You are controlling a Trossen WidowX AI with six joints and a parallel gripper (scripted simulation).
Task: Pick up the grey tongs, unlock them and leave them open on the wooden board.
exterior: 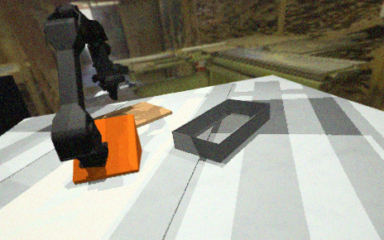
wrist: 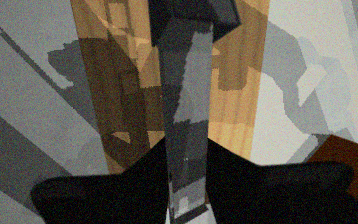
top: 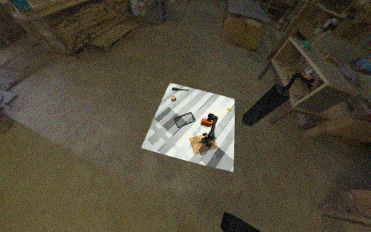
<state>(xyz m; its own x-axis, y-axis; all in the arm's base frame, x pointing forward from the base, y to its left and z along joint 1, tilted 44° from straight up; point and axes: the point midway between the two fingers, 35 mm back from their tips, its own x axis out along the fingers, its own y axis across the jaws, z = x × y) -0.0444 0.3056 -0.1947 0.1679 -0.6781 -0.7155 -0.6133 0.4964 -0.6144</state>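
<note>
My gripper tip is 1 cm to the left of the wooden board and 9 cm above it. From my gripper tip the other things lie so: yellow thing: 25 cm behind, 77 cm to the right, 8 cm below; then dark tool: 74 cm ahead, 78 cm to the right, 9 cm below; then roasting tin: 39 cm ahead, 22 cm to the right, 7 cm below.
</note>
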